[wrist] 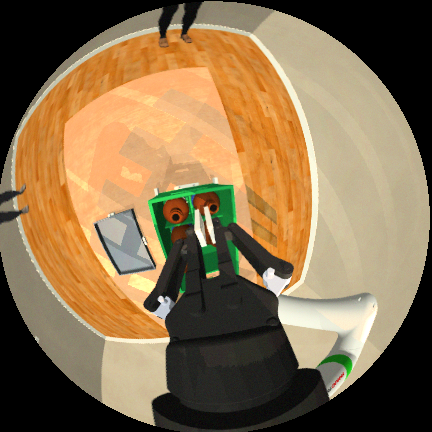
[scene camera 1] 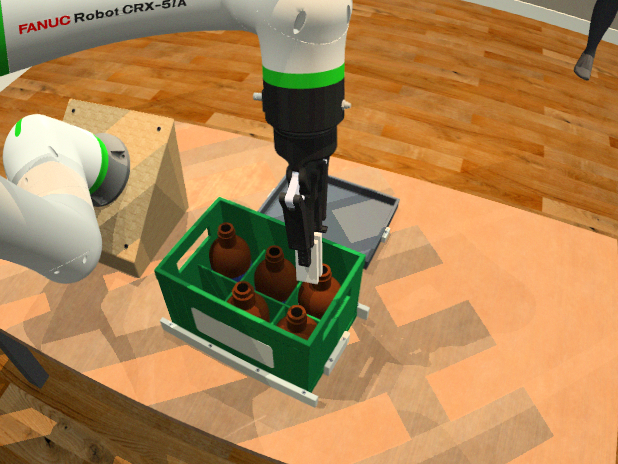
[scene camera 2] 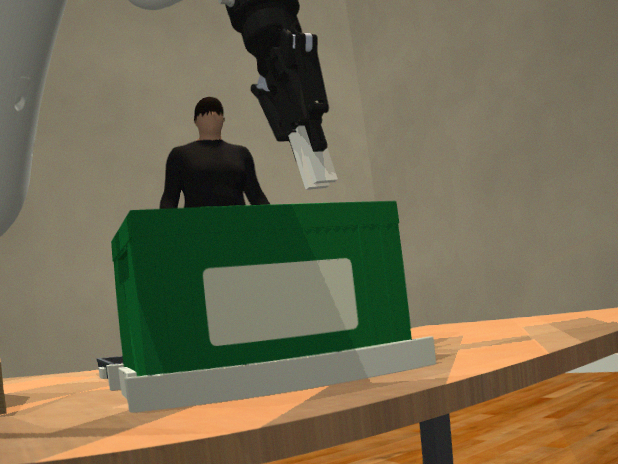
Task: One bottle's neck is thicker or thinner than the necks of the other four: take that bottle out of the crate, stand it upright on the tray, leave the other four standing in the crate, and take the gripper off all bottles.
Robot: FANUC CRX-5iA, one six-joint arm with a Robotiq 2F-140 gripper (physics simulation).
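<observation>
The green crate holds five brown bottles, all upright: back left, back middle, back right, front middle and front right in the first scene view. Its front left compartment is empty. I cannot tell which neck differs. My gripper is shut, with nothing between its pale fingertips, and hangs above the crate. In the first scene view it overlaps the back right bottle's neck. The grey tray stands behind the crate and bears no bottle.
Pale strips lie along the crate's base on the table. A wooden block with an arm joint mounted on it stands at the left. People stand beyond the table, one behind the crate in the second scene view.
</observation>
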